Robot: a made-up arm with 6 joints. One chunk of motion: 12 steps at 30 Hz.
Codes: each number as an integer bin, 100 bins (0 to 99) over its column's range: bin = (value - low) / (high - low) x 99, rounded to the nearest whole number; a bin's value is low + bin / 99 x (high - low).
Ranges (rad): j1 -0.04..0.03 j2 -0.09..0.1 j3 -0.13..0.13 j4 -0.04..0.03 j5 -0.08..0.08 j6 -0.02..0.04
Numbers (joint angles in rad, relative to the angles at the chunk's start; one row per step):
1: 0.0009 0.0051 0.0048 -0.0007 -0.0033 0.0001
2: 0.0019 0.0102 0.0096 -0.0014 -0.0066 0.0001
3: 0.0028 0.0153 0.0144 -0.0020 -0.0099 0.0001
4: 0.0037 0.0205 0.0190 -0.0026 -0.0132 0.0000
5: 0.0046 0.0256 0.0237 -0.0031 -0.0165 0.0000
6: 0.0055 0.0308 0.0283 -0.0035 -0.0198 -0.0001
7: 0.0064 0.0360 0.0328 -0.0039 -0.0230 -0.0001
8: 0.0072 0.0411 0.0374 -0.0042 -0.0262 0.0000
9: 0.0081 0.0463 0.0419 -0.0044 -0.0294 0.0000
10: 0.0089 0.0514 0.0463 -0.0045 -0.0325 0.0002
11: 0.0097 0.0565 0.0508 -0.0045 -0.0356 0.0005
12: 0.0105 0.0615 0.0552 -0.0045 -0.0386 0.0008
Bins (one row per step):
1: 58 50 51 56 47 33
2: 59 52 53 55 45 33
3: 61 55 55 54 43 33
4: 62 58 57 53 41 33
5: 63 60 59 52 39 33
6: 64 63 60 52 37 33
7: 66 66 62 51 35 33
8: 67 68 64 51 33 33
9: 68 71 65 50 31 33
10: 69 74 67 50 29 33
11: 70 76 69 50 27 34
12: 71 79 71 50 26 34

